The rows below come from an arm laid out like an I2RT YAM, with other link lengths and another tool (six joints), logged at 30 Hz.
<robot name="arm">
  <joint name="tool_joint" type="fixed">
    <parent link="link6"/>
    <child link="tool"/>
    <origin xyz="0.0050 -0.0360 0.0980" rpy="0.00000 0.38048 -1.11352"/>
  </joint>
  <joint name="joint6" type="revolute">
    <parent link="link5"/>
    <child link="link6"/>
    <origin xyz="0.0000 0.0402 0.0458" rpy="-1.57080 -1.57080 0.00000"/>
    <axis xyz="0 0 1"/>
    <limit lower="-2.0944" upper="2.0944"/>
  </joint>
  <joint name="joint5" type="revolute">
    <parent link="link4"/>
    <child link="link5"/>
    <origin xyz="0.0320 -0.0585 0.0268" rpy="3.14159 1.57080 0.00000"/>
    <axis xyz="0 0 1"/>
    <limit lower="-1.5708" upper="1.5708"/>
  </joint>
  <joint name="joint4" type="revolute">
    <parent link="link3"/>
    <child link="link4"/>
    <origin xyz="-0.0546 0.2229 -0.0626" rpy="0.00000 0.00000 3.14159"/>
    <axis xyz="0 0 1"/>
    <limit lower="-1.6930" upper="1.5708"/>
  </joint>
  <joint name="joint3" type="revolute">
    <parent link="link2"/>
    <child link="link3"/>
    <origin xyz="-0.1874 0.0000 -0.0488" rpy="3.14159 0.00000 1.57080"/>
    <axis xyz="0 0 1"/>
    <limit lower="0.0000" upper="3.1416"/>
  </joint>
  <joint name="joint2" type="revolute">
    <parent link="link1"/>
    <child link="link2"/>
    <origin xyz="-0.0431 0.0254 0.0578" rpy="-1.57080 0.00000 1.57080"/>
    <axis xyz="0 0 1"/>
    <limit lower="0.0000" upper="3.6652"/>
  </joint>
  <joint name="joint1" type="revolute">
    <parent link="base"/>
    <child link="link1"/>
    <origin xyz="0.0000 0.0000 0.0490" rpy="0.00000 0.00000 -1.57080"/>
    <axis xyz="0 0 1"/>
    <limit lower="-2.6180" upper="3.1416"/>
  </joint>
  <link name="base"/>
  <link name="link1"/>
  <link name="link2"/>
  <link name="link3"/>
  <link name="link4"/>
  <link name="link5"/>
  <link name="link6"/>
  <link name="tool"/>
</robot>
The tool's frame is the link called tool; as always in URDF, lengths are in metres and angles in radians.
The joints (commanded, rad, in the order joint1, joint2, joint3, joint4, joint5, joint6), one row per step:
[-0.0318, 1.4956, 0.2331, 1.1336, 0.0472, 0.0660]
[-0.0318, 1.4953, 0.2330, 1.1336, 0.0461, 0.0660]
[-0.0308, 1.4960, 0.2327, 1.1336, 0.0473, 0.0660]
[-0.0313, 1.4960, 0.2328, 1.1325, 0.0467, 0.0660]
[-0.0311, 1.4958, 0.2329, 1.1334, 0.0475, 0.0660]
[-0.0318, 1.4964, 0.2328, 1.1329, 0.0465, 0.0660]
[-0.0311, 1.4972, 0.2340, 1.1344, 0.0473, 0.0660]
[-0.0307, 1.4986, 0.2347, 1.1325, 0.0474, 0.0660]
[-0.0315, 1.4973, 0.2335, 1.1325, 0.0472, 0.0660]
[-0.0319, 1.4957, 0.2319, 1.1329, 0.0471, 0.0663]
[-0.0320, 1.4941, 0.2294, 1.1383, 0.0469, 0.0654]
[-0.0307, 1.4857, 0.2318, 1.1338, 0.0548, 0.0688]
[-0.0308, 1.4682, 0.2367, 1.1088, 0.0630, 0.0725]
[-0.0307, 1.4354, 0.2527, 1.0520, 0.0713, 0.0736]
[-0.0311, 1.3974, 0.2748, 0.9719, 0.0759, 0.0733]
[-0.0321, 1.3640, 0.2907, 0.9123, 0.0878, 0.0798]
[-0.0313, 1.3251, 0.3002, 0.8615, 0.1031, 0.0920]
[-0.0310, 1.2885, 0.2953, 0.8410, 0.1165, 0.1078]
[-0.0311, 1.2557, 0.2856, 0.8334, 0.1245, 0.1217]
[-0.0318, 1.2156, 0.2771, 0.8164, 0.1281, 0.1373]
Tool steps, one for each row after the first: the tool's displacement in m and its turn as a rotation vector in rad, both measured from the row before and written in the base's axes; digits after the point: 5 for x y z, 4 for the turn. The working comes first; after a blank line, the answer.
Tool pose at each row, in the base's axes (x y z in m, rotation vector in rad; the steps are taken from these numbers as rounded here):
[0.32097, -0.02219, 0.05181, -0.6970, 1.8964, -1.0380]
[0.32101, -0.02204, 0.05186, -0.6977, 1.8957, -1.0372]
[0.32087, -0.02188, 0.05157, -0.6983, 1.8967, -1.0373]
[0.32086, -0.02196, 0.05139, -0.6989, 1.8975, -1.0369]
[0.32090, -0.02200, 0.05165, -0.6977, 1.8967, -1.0376]
[0.32085, -0.02209, 0.05134, -0.6987, 1.8977, -1.0371]
[0.32115, -0.02198, 0.05177, -0.6975, 1.8960, -1.0376]
[0.32115, -0.02187, 0.05121, -0.6994, 1.8981, -1.0369]
[0.32093, -0.02209, 0.05122, -0.6987, 1.8984, -1.0373]
[0.32064, -0.02219, 0.05126, -0.6980, 1.8983, -1.0373]
[0.32038, -0.02220, 0.05202, -0.6959, 1.8940, -1.0389]
[0.32086, -0.02285, 0.05432, -0.6844, 1.8929, -1.0422]
[0.32140, -0.02398, 0.05619, -0.6766, 1.9005, -1.0445]
[0.32375, -0.02514, 0.06031, -0.6742, 1.9117, -1.0481]
[0.32641, -0.02598, 0.06392, -0.6828, 1.9314, -1.0484]
[0.32764, -0.02790, 0.06806, -0.6739, 1.9488, -1.0503]
[0.32761, -0.02959, 0.07334, -0.6544, 1.9620, -1.0501]
[0.32586, -0.03109, 0.07841, -0.6246, 1.9636, -1.0477]
[0.32384, -0.03200, 0.08297, -0.5978, 1.9583, -1.0435]
[0.32193, -0.03250, 0.08818, -0.5735, 1.9525, -1.0343]

[0.00004, 0.00015, 0.00005, 0.0002, -0.0002, 0.0011]
[-0.00014, 0.00016, -0.00029, -0.0001, 0.0011, -0.0002]
[-0.00001, -0.00008, -0.00018, 0.0002, 0.0009, 0.0001]
[0.00004, -0.00004, 0.00026, -0.0001, -0.0012, -0.0006]
[-0.00005, -0.00009, -0.00031, 0.0001, 0.0013, 0.0003]
[0.00030, 0.00011, 0.00043, -0.0001, -0.0019, 0.0000]
[0.00000, 0.00011, -0.00056, 0.0001, 0.0026, 0.0003]
[-0.00022, -0.00022, 0.00001, 0.0000, -0.0001, -0.0007]
[-0.00029, -0.00010, 0.00004, 0.0003, -0.0004, -0.0003]
[-0.00026, -0.00001, 0.00076, -0.0010, -0.0044, 0.0002]
[0.00048, -0.00065, 0.00230, 0.0021, -0.0065, -0.0069]
[0.00054, -0.00113, 0.00187, 0.0028, 0.0023, -0.0087]
[0.00235, -0.00116, 0.00412, 0.0003, 0.0079, -0.0082]
[0.00266, -0.00084, 0.00361, -0.0003, 0.0201, -0.0050]
[0.00123, -0.00192, 0.00414, 0.0049, 0.0096, -0.0137]
[-0.00003, -0.00169, 0.00528, 0.0096, 0.0010, -0.0163]
[-0.00175, -0.00150, 0.00507, 0.0130, -0.0134, -0.0154]
[-0.00202, -0.00091, 0.00456, 0.0119, -0.0175, -0.0100]
[-0.00191, -0.00050, 0.00521, 0.0144, -0.0170, -0.0063]

